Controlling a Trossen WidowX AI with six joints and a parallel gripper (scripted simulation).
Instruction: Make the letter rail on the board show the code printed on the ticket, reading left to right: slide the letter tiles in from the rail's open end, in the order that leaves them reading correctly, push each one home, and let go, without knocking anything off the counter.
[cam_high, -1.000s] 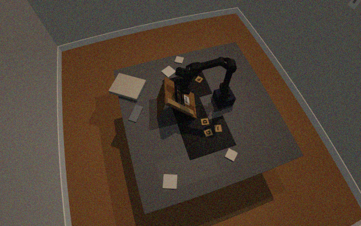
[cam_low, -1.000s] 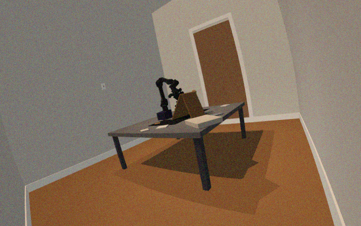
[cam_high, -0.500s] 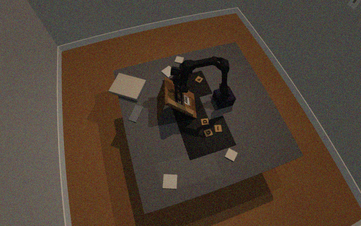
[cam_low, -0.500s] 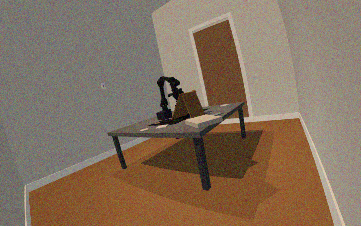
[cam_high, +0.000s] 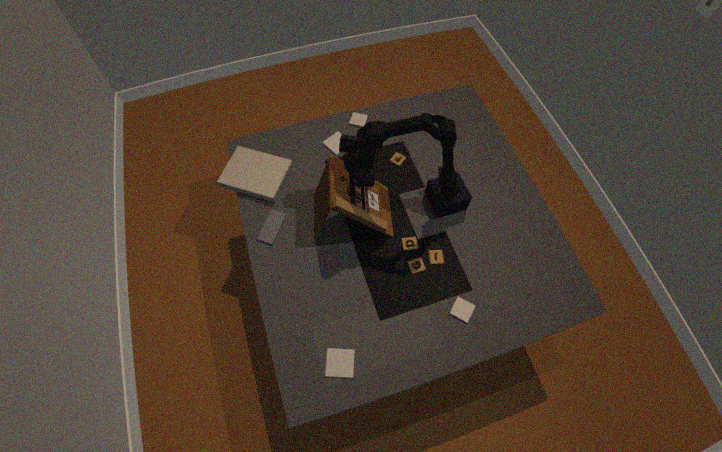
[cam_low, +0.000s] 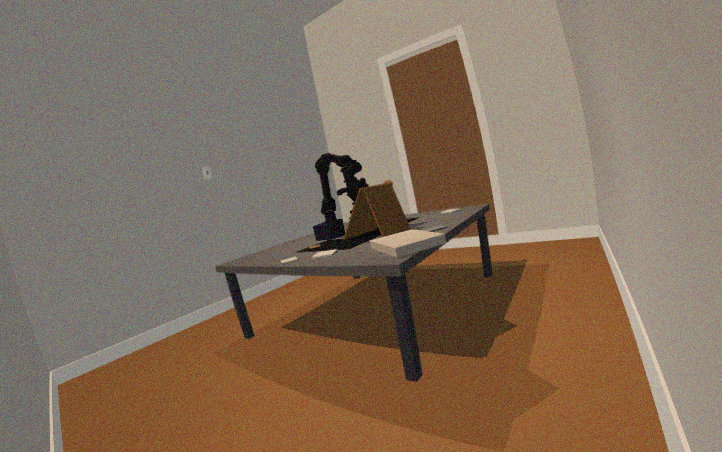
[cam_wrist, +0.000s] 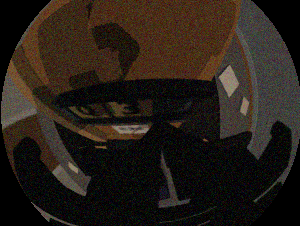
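The white ticket lies 90 mm below my gripper tip, 60 mm to the left of it and 30 mm behind it. Also, from my gripper tip: black mat 180 mm below, 140 mm to the left, 130 mm behind; then grey slab 390 mm ahead, 180 mm below; then letter tile 240 mm behind, 180 mm below, 150 mm to the right.
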